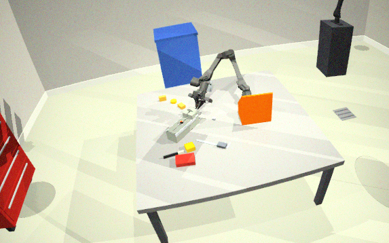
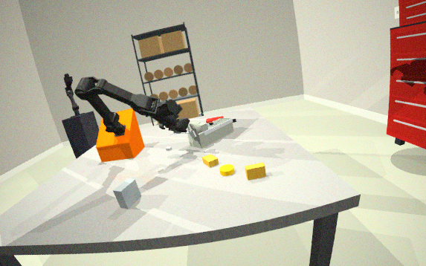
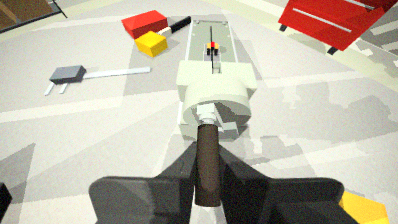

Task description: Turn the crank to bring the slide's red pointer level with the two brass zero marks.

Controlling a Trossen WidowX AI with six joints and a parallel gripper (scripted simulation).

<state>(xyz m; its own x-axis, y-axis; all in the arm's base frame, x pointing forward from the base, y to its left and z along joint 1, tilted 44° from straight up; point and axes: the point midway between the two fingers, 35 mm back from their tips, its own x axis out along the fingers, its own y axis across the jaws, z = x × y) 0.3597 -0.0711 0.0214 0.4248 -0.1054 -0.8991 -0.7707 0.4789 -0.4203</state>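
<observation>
My gripper tip is now 10 mm past the dark brown crank handle, 10 mm to the left of it and 20 mm below it. Also, from my gripper tip: yellow block 80 mm ahead, 320 mm to the left, 80 mm below; then grey cube 140 mm behind, 410 mm to the right, 60 mm below; then red pointer 120 mm ahead, 120 mm to the left, 10 mm below.
</observation>
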